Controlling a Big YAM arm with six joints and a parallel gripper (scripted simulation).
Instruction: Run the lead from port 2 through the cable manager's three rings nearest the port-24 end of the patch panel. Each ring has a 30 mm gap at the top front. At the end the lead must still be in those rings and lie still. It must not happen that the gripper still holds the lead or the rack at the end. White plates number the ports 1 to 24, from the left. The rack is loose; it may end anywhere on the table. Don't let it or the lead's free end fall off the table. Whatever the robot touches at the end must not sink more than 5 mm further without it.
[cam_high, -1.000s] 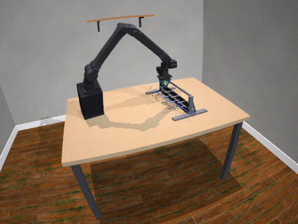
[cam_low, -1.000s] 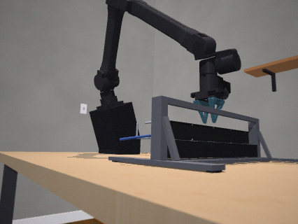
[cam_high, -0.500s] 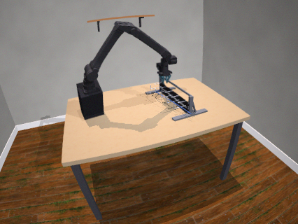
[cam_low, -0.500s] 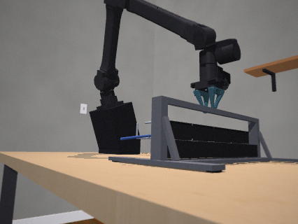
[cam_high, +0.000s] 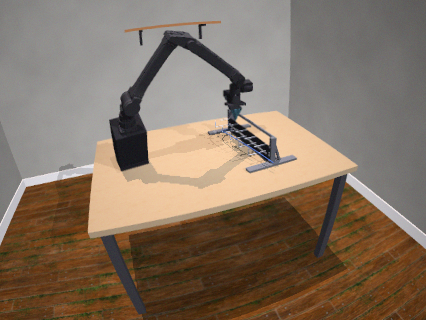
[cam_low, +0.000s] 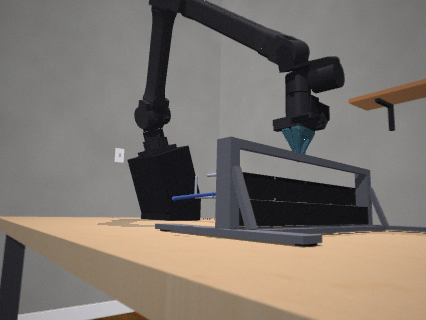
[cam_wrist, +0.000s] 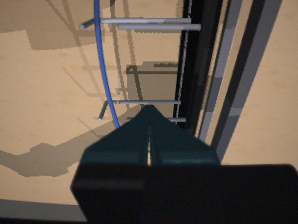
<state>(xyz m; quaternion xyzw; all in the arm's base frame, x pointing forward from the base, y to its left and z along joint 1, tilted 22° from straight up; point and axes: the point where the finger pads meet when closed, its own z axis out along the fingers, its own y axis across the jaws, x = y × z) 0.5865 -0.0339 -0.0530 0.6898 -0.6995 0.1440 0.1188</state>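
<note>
Now: hand 90 mm above the grey rack, 60 mm short of it and 50 mm to the left of it.
</note>
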